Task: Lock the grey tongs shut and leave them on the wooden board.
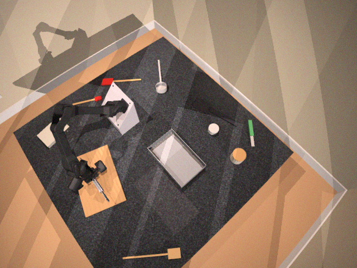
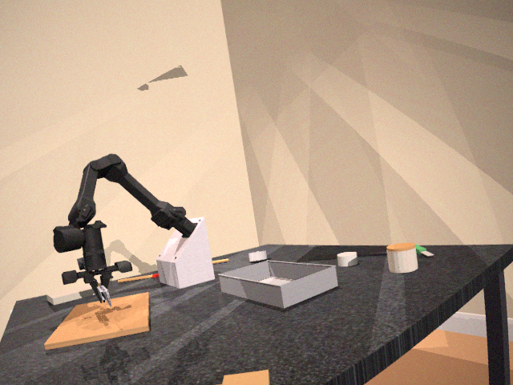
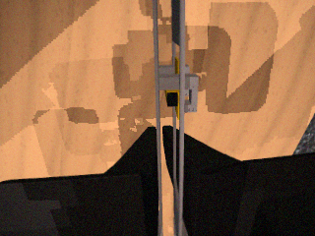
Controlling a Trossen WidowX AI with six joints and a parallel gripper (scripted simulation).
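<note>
The yellow lock piece lies 4 cm behind my gripper tip and 4 cm above it. From my gripper tip the other things lie so: wooden board: 4 cm below; white block: 44 cm behind, 4 cm to the right, 3 cm below; grey roasting tin: 22 cm ahead, 43 cm to the left, 2 cm below.
</note>
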